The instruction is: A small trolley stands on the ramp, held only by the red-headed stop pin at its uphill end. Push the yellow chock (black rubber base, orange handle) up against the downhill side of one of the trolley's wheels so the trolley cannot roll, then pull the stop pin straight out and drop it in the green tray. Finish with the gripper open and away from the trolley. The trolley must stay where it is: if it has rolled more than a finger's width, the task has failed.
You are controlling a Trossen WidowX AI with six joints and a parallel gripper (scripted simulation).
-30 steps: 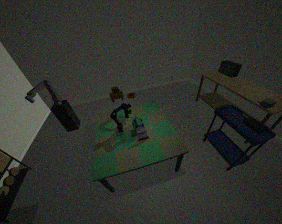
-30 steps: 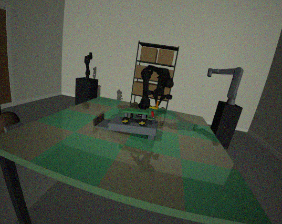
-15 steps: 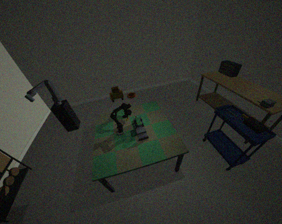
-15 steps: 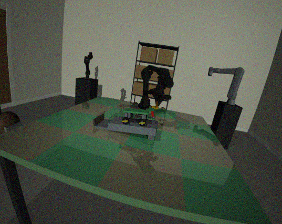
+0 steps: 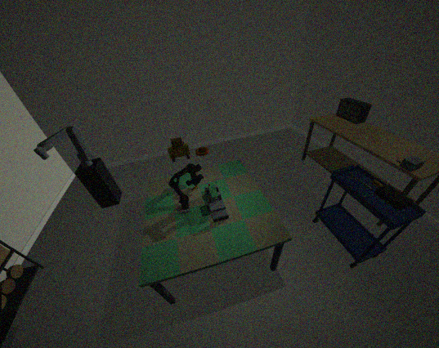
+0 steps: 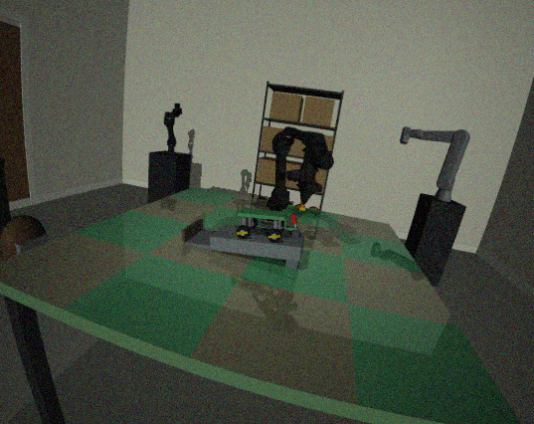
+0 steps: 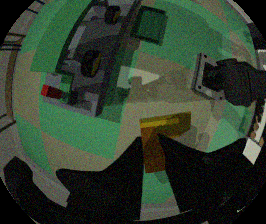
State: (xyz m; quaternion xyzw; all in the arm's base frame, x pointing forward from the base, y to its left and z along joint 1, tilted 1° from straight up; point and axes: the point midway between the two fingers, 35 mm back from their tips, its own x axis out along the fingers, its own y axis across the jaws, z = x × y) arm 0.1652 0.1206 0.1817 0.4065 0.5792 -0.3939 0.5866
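The dark green tray lies 22 cm to the right of my gripper tip, 18 cm below it and 3 cm ahead of it. Round my gripper tip: red-headed stop pin 14 cm ahead, 5 cm below, 1 cm to the right; then yellow chock 2 cm behind, 1 cm to the right, 1 cm below; then grey ramp 15 cm ahead, 13 cm to the right, 13 cm below.
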